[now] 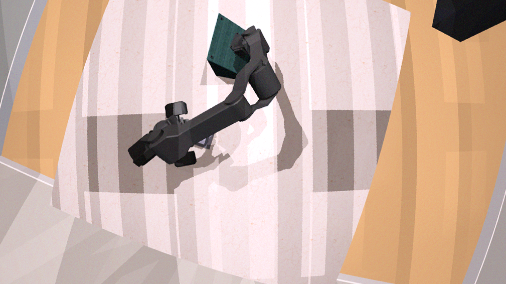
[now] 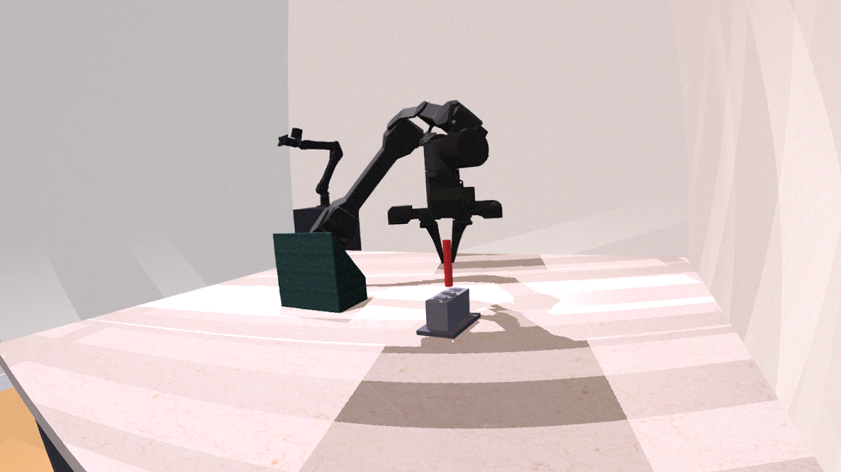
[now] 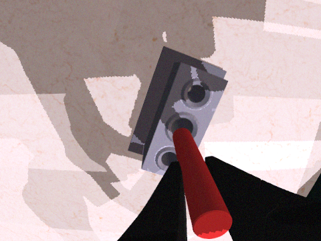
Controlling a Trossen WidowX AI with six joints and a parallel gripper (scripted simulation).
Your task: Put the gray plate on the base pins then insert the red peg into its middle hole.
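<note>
The gray plate lies 70 mm below my gripper tip. From my gripper tip the other things lie so: flat base (100 mm below); red peg (right at my gripper tip).
</note>
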